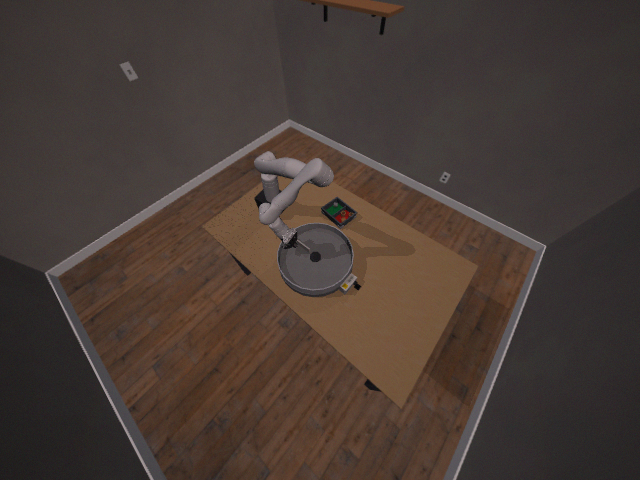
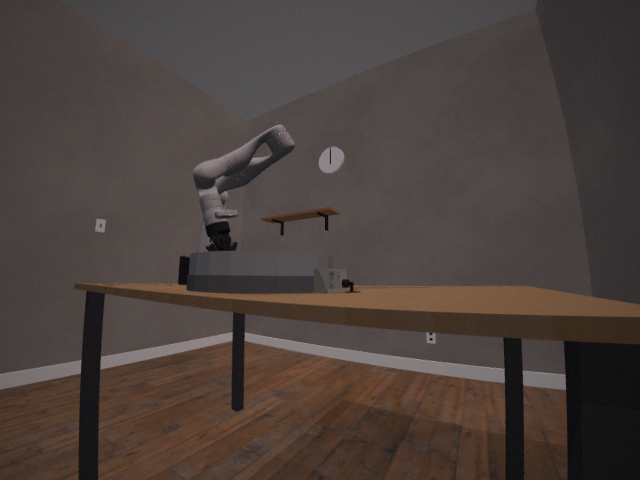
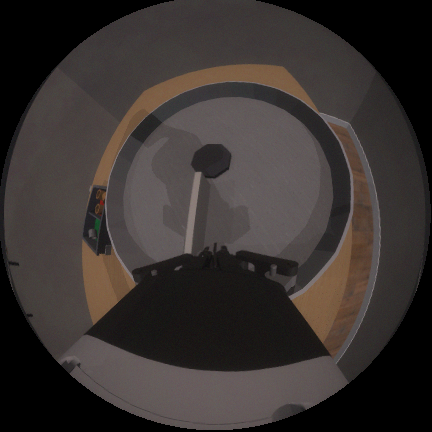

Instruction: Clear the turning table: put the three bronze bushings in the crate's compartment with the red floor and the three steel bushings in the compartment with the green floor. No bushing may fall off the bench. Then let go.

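Where they show: gripper, fingertip midpoint: [image 1: 296,246] [image 3: 215,249]; arm's base, link origin: [image 1: 272,197].
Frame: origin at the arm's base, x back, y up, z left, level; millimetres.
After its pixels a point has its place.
Note:
My gripper [image 1: 294,242] {x -356, y -60, z -116 mm} [image 2: 222,248] [image 3: 215,249] {x -356, y -60, z -116 mm} is shut and empty, low over the near-base side of the turning table [image 1: 310,276] {x -551, y -62, z -182 mm} [image 2: 253,264] {x -628, y -51, z -237 mm} [image 3: 272,150] {x -515, y -62, z -177 mm}, beside its pale bar. The small crate [image 1: 330,219] {x -334, y -104, z 192 mm} [image 3: 90,207] {x -358, y -79, z 328 mm} stands beside the turning table. Three bronze bushings are in its red compartment: one bushing [image 1: 343,212] {x -357, y -98, z 291 mm}, another [image 1: 351,214] {x -406, y -96, z 314 mm} and a third [image 1: 343,220] {x -409, y -82, z 233 mm}. A steel bushing [image 1: 335,204] {x -281, y -80, z 292 mm} [image 3: 92,232] {x -284, y -87, z 286 mm} is in the green compartment. Other steel bushings do not show; the gripper hides part of the turning table.
The turning table has a raised round wall, a dark central hub [image 1: 315,256] {x -485, y -54, z -82 mm} [image 3: 212,160] {x -480, y -54, z -87 mm} and a fixed pale bar [image 1: 305,246] {x -412, y -23, z -89 mm} [image 3: 193,212] {x -393, y -20, z -93 mm} from the hub toward the wall. A control box [image 1: 348,282] {x -719, y -57, z -63 mm} [image 2: 336,280] {x -738, y -86, z -66 mm} with a black knob [image 1: 357,285] {x -756, y -96, z -27 mm} sits on its outer side.

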